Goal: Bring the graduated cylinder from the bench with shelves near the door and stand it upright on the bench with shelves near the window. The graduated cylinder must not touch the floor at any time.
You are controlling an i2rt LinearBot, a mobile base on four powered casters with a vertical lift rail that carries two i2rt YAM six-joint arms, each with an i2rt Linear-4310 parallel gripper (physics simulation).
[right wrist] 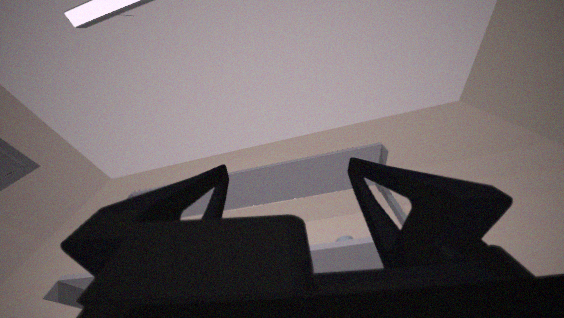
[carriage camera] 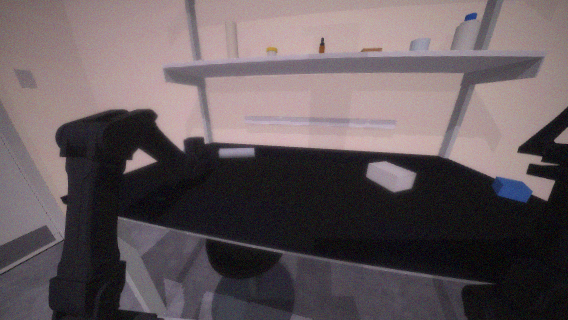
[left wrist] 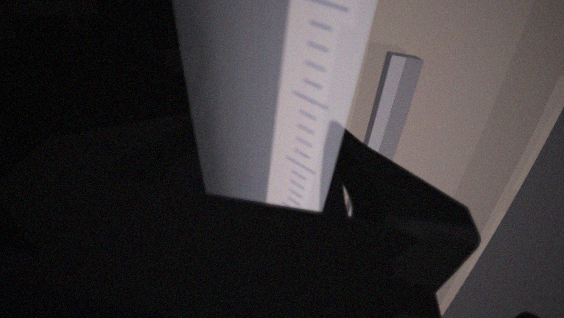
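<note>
The graduated cylinder (carriage camera: 237, 152) (left wrist: 280, 100) is a pale, see-through tube with blue marks along one side. In the carriage camera it lies level, sticking out to the right from my left gripper (carriage camera: 216, 153), over the back left part of the black bench top (carriage camera: 280, 200). My left gripper is shut on it; its fingers are dark and partly hidden. Whether the cylinder touches the bench top cannot be told. My right gripper (right wrist: 288, 168) is open and empty, tilted up towards the ceiling, at the right edge of the carriage camera.
A white box (carriage camera: 390, 176) and a blue box (carriage camera: 512, 189) lie on the bench top at the right. A shelf (carriage camera: 330, 65) above the bench holds a tall beige cylinder (carriage camera: 231, 40), small bottles and a white bottle with a blue cap (carriage camera: 466, 36). A door (carriage camera: 22, 200) shows at the left.
</note>
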